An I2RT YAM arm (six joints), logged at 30 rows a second.
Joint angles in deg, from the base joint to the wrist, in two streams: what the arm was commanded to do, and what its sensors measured. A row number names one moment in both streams.
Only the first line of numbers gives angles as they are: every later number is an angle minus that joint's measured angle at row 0.
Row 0, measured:
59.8 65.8 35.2 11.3 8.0 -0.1
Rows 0 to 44, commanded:
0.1 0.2 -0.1 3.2 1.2 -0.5
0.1 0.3 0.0 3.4 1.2 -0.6
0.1 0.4 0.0 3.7 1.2 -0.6
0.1 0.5 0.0 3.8 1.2 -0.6
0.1 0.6 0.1 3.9 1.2 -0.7
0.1 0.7 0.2 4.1 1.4 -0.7
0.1 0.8 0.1 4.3 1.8 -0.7
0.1 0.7 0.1 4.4 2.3 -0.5
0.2 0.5 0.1 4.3 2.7 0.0
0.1 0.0 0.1 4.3 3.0 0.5
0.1 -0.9 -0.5 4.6 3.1 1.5
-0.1 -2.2 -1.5 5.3 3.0 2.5
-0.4 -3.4 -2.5 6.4 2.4 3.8
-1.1 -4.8 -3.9 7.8 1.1 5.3
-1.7 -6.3 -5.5 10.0 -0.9 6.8
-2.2 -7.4 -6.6 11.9 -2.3 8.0
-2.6 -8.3 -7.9 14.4 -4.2 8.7
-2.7 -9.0 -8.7 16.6 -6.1 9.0
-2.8 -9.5 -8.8 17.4 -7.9 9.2
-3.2 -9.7 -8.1 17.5 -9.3 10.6
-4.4 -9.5 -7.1 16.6 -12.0 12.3
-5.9 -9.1 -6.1 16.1 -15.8 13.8
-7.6 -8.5 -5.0 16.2 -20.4 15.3
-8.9 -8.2 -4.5 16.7 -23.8 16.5
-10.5 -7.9 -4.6 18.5 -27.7 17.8
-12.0 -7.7 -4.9 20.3 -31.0 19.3
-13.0 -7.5 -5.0 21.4 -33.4 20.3
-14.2 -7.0 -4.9 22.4 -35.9 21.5
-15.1 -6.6 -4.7 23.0 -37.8 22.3
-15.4 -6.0 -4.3 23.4 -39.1 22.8
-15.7 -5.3 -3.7 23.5 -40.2 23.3
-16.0 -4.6 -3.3 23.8 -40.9 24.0
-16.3 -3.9 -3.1 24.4 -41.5 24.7
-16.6 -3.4 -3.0 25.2 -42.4 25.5
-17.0 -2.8 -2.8 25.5 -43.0 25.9
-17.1 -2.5 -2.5 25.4 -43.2 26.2
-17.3 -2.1 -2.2 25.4 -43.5 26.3
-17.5 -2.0 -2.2 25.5 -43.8 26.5
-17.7 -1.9 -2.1 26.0 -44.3 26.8
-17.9 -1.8 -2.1 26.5 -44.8 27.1
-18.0 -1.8 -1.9 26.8 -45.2 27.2
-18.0 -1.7 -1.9 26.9 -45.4 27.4
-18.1 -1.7 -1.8 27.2 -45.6 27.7
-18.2 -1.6 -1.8 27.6 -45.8 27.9
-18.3 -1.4 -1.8 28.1 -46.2 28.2
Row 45, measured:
-18.2 -1.7 -2.4 24.5 -44.2 26.6
